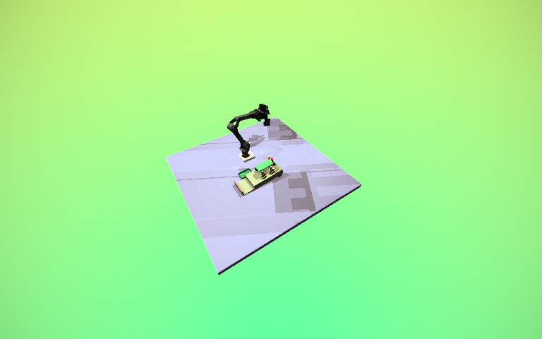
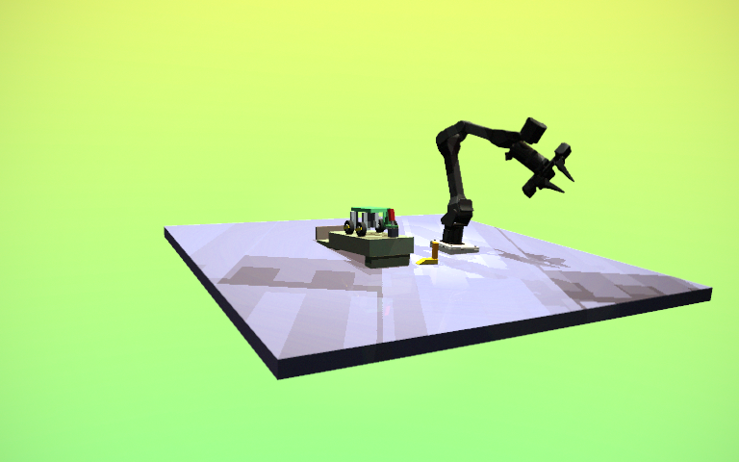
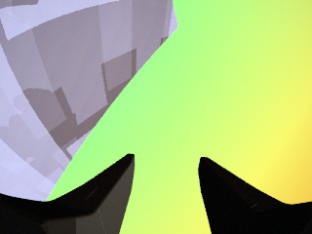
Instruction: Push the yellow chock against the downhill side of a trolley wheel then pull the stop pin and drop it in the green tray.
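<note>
My gripper tip is now 30 cm short of the yellow chock, 26 cm to the left of it and 24 cm above it. From my gripper tip the other things lie so: trolley (42 cm ahead, 40 cm to the right, 15 cm below); then olive ramp (42 cm ahead, 41 cm to the right, 21 cm below); then red-headed stop pin (41 cm ahead, 31 cm to the right, 13 cm below).
</note>
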